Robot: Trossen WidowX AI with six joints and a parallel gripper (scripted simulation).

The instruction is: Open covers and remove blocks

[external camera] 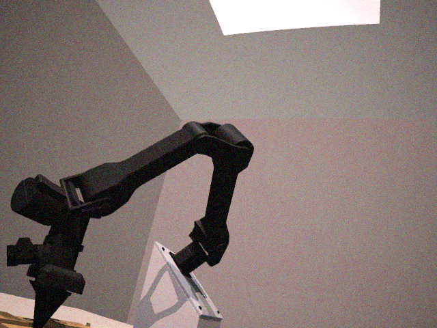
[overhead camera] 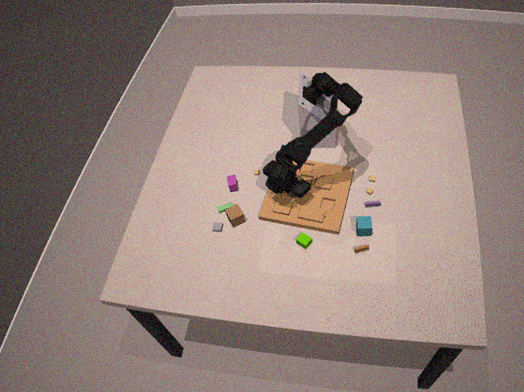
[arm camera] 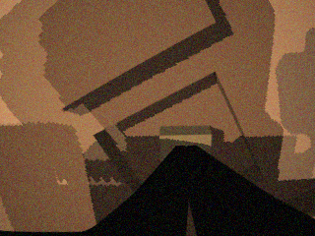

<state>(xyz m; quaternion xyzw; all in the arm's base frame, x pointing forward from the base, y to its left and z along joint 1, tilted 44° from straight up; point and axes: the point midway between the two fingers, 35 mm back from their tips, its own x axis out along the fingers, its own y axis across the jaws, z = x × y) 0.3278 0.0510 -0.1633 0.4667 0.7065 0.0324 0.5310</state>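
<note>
Now: gripper tip 6 cm to the right of the tan puzzle board. Also, from my gripper tip: magenta block (22 cm to the right, 4 cm behind); brown cube (18 cm to the right, 11 cm ahead, 1 cm above); bright green cube (20 cm ahead, 7 cm to the left, 1 cm below).
</note>
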